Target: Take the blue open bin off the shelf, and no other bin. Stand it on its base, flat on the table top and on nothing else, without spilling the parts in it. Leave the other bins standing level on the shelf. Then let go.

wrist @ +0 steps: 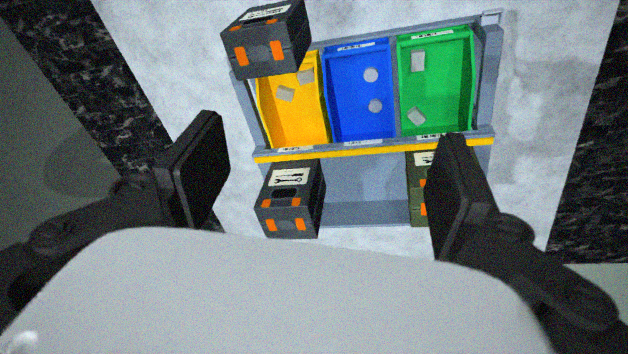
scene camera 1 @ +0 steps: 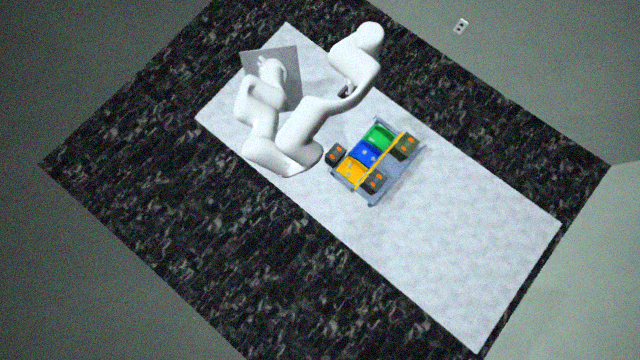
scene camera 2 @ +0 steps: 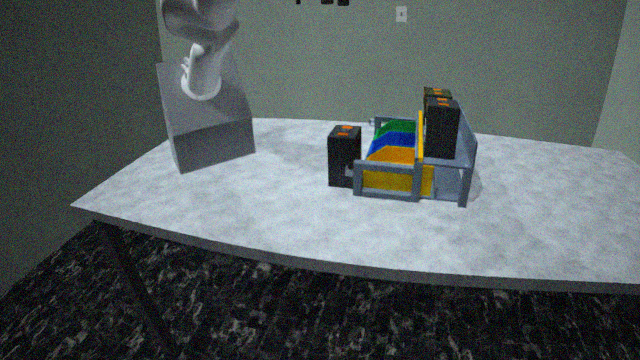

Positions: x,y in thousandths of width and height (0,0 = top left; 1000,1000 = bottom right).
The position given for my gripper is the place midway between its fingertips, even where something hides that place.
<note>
In view: my gripper (wrist: 520,428), a blue open bin (wrist: 553,270), a green bin (wrist: 708,261), a yellow bin (scene camera 2: 584,499), a black case (scene camera 2: 538,396) and a yellow bar (wrist: 671,414).
The yellow bin shows as well in the wrist view (wrist: 485,343).
</note>
